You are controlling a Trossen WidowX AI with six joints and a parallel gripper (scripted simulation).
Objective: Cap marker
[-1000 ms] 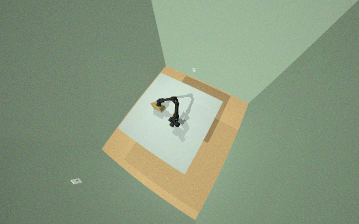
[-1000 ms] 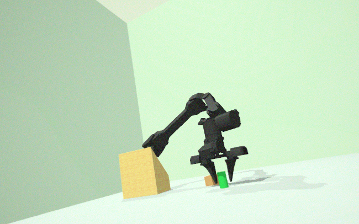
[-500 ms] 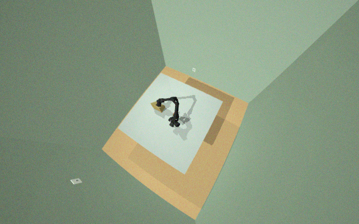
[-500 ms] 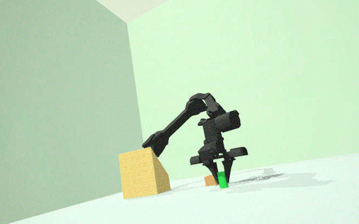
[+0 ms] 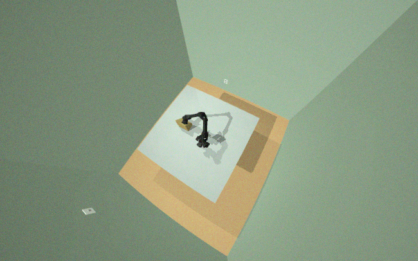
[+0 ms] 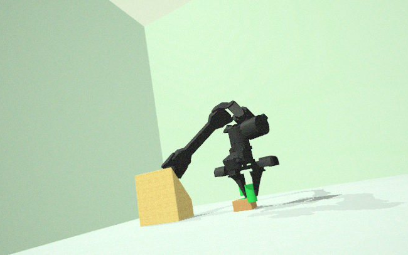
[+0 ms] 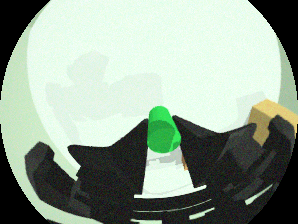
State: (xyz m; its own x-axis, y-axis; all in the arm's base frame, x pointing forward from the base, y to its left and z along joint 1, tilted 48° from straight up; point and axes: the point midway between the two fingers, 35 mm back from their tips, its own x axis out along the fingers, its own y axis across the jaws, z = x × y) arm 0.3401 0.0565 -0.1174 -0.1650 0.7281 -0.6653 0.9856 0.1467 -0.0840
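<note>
My gripper tip is now 9 cm past the tan holder block, 13 cm to the right of it and 3 cm above it. Round my gripper tip: green cap (1 cm above).
</note>
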